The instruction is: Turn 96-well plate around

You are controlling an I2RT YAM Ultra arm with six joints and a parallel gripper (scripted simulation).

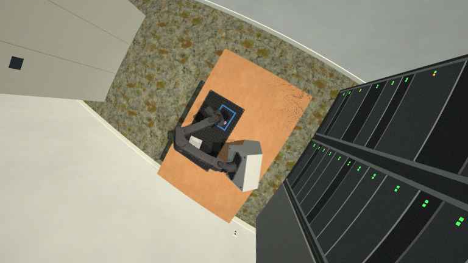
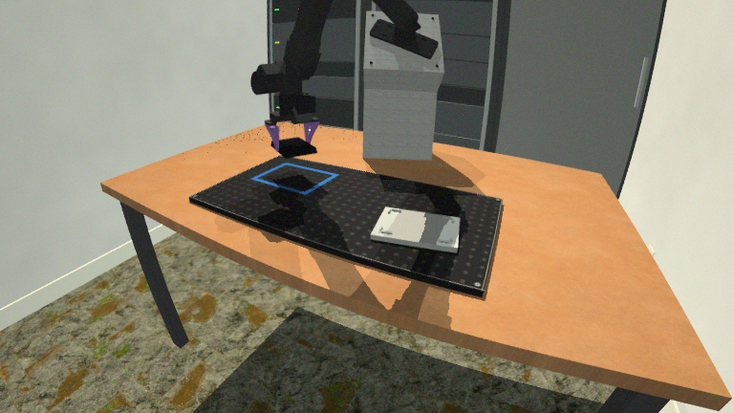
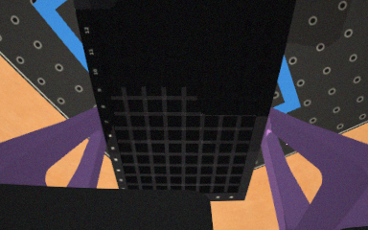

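Now: hand right at the black 96-well plate. Also, from my hand: plate nest N1: 2 cm ahead, 40 cm to the left, 8 cm below; A1 mark: 4 cm ahead, 49 cm to the left, 8 cm below.
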